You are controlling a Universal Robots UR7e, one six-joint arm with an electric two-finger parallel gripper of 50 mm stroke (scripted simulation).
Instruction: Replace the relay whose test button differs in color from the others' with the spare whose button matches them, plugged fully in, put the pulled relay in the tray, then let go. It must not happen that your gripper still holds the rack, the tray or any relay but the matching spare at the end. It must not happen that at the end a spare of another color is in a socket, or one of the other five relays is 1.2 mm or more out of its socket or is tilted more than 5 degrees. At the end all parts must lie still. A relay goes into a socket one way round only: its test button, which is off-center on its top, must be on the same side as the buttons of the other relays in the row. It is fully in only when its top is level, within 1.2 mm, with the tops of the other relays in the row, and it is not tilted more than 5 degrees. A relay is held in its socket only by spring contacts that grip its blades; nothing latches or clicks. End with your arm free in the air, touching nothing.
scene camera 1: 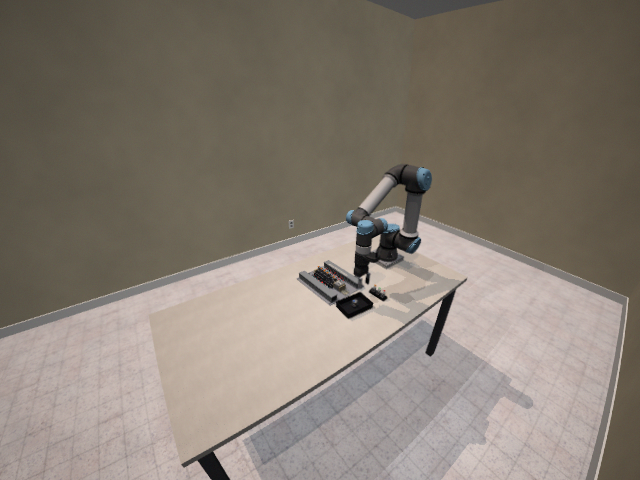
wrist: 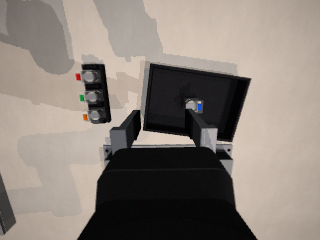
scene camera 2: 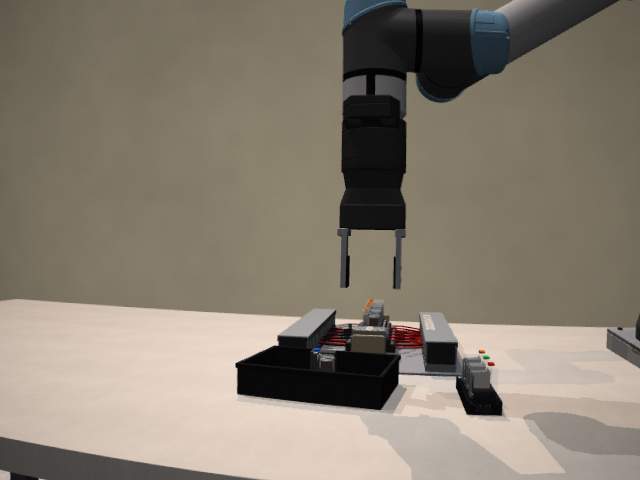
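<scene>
My gripper: visible (scene camera 2: 370, 287), also (wrist: 162, 118).
</scene>
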